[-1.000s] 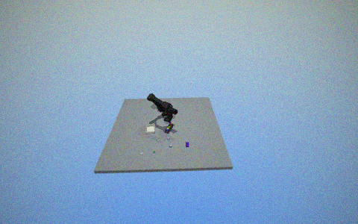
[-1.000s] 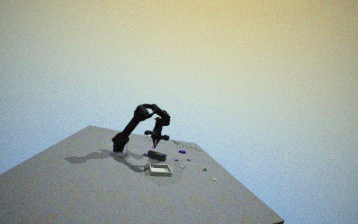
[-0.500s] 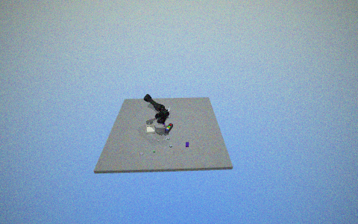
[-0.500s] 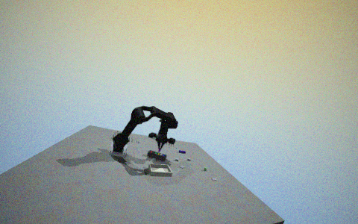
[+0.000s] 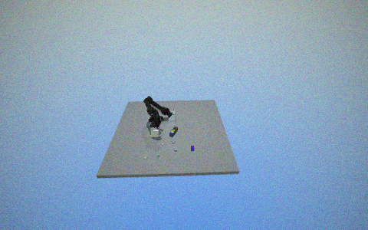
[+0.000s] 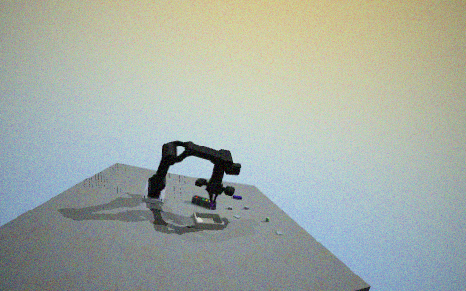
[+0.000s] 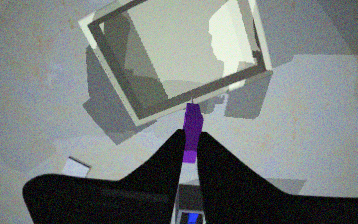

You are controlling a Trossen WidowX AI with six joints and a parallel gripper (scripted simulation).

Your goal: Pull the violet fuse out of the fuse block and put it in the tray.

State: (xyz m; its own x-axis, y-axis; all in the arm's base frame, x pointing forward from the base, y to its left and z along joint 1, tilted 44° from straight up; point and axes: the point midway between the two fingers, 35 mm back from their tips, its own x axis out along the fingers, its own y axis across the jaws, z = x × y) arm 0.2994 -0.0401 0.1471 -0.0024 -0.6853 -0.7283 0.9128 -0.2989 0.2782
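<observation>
Right now my gripper tip is 90 mm above the white tray, 40 mm to the left of it and 10 mm past it. From my gripper tip the other things lie so: blue fuse (150 mm to the left, 70 mm below, 40 mm ahead); then violet fuse (10 mm below); then white fuse (160 mm to the left, 70 mm below, 20 mm ahead).
</observation>
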